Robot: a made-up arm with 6 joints.
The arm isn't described. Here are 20 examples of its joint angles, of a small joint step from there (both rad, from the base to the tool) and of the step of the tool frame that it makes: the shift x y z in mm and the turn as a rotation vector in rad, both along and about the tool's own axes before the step.
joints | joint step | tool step
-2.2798 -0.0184 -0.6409 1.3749 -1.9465 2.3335 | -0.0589 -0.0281 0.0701 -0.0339 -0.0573 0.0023 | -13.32 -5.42 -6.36 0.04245 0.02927 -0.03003
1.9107 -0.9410 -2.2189 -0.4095 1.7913 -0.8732 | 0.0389 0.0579 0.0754 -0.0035 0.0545 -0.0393 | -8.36 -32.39 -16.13 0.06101 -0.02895 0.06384
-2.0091 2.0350 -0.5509 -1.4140 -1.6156 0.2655 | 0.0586 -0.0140 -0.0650 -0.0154 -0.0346 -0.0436 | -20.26 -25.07 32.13 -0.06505 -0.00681 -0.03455
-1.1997 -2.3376 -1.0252 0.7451 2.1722 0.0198 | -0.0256 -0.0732 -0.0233 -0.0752 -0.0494 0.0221 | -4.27 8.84 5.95 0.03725 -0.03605 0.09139
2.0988 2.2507 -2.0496 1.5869 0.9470 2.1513 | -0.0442 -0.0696 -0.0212 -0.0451 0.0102 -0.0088 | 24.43 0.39 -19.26 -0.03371 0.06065 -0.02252
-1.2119 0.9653 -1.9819 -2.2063 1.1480 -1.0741 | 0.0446 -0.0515 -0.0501 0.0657 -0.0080 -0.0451 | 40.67 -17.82 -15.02 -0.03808 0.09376 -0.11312
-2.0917 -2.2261 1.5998 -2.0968 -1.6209 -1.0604 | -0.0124 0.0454 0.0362 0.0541 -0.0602 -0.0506 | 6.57 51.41 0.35 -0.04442 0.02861 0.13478
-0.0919 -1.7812 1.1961 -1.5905 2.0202 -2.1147 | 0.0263 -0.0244 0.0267 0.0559 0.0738 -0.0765 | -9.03 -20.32 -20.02 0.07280 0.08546 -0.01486
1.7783 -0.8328 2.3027 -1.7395 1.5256 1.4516 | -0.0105 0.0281 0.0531 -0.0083 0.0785 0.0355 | -9.34 -16.36 11.84 -0.03719 -0.01394 0.01355
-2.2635 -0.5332 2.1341 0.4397 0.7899 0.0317 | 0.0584 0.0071 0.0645 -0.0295 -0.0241 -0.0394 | -37.28 39.02 -31.62 -0.05470 -0.07089 0.00325
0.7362 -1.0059 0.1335 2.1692 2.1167 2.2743 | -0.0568 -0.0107 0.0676 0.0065 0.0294 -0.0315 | 5.77 3.33 6.03 -0.06421 0.07040 0.01903
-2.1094 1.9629 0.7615 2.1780 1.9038 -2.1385 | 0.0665 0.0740 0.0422 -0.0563 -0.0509 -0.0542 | -23.73 -19.68 -46.04 -0.08548 0.15184 -0.03574
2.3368 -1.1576 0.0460 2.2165 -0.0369 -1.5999 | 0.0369 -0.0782 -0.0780 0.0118 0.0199 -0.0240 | 47.89 -38.64 -4.04 0.02030 0.07230 -0.09947
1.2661 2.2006 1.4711 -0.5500 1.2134 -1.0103 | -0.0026 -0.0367 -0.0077 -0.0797 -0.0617 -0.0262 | -25.84 4.52 6.82 0.00367 -0.00993 0.12724
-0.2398 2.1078 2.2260 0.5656 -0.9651 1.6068 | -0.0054 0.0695 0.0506 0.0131 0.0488 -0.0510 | -13.26 -5.13 -42.46 -0.03812 0.14589 -0.00994
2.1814 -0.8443 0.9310 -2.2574 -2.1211 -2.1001 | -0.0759 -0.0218 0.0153 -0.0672 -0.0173 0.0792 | 38.07 -17.09 -14.61 0.02360 0.02429 -0.07259
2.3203 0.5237 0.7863 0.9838 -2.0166 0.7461 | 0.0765 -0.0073 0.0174 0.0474 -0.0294 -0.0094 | -4.92 -57.95 -28.92 -0.01711 0.02588 -0.05647
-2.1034 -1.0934 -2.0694 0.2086 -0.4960 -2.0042 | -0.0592 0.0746 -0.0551 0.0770 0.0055 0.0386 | -2.19 12.97 -44.93 -0.11578 -0.03398 0.02817
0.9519 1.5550 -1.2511 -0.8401 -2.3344 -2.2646 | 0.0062 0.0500 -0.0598 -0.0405 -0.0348 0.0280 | 6.12 -6.02 -25.00 0.06721 0.01227 -0.05762
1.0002 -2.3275 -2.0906 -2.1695 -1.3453 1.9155 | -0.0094 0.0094 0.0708 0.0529 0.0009 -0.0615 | 19.46 18.77 -25.49 0.03763 0.02284 -0.07307
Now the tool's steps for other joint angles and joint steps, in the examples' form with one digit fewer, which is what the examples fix.
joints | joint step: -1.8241 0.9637 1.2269 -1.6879 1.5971 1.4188 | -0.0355 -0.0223 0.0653 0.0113 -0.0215 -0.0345
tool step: 22.6 -7.7 8.4 0.0613 0.0736 0.0100
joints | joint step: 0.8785 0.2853 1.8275 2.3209 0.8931 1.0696 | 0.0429 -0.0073 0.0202 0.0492 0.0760 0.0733
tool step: 9.7 22.5 11.5 -0.1010 -0.0040 -0.0450
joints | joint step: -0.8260 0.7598 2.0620 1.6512 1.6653 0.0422 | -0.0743 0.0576 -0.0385 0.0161 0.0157 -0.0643
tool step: 39.2 -9.1 -14.0 -0.0342 -0.0206 0.0687
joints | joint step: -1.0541 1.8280 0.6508 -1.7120 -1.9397 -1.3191 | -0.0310 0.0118 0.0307 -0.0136 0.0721 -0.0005
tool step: 3.4 4.2 19.0 0.0369 -0.0192 0.0023
